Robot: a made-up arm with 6 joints. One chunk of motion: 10 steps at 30 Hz.
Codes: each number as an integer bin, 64 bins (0 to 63) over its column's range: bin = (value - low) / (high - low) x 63, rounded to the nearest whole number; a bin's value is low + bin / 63 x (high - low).
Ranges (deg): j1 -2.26..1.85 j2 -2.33..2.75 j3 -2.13..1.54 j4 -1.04..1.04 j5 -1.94..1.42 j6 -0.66..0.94
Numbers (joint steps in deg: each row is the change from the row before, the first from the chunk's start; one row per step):
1: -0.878 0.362 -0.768 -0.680 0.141 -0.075
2: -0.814 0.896 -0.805 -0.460 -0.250 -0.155
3: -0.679 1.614 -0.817 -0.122 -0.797 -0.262
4: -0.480 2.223 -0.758 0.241 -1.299 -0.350
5: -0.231 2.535 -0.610 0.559 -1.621 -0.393
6: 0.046 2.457 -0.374 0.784 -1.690 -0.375
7: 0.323 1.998 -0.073 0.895 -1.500 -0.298
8: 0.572 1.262 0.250 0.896 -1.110 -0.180
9: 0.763 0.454 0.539 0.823 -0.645 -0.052
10: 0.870 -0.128 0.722 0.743 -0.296 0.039
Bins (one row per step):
1: 21 33 23 11 39 23
2: 22 40 23 18 32 20
3: 24 49 23 28 21 16
4: 27 56 24 39 12 12
5: 31 60 26 48 6 11
6: 35 59 30 55 5 11
7: 40 54 35 59 8 14
8: 43 45 41 59 16 19
9: 46 35 46 56 24 24
10: 48 27 49 54 31 28

